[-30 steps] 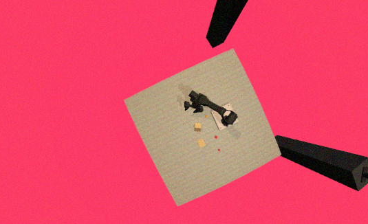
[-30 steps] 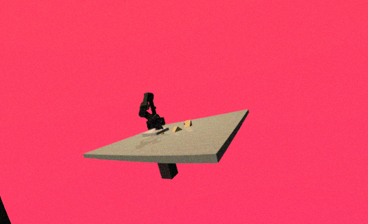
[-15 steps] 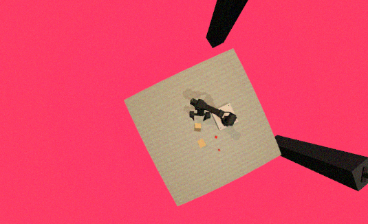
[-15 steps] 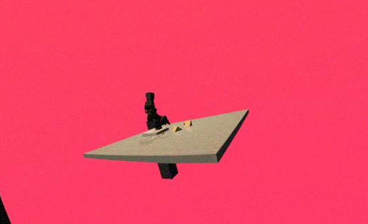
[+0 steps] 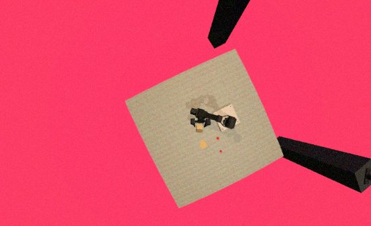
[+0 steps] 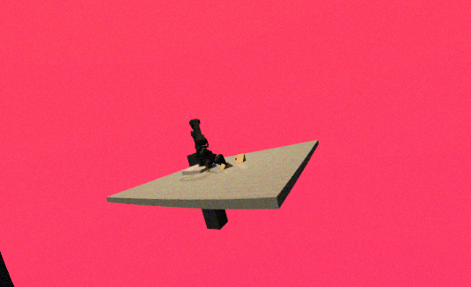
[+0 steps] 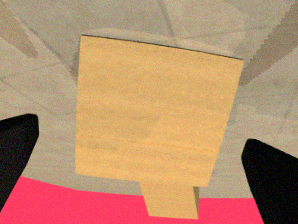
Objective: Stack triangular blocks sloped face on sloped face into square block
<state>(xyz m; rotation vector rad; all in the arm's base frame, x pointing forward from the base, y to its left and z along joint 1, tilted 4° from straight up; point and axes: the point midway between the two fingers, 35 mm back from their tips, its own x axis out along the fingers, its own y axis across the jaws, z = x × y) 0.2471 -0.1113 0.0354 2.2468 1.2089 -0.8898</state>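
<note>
My gripper tip is now 1 cm short of the block, 2 cm to the right of it and 1 cm above it. Also, from my gripper tip: orange piece (13 cm behind, 4 cm to the right, 2 cm below).
</note>
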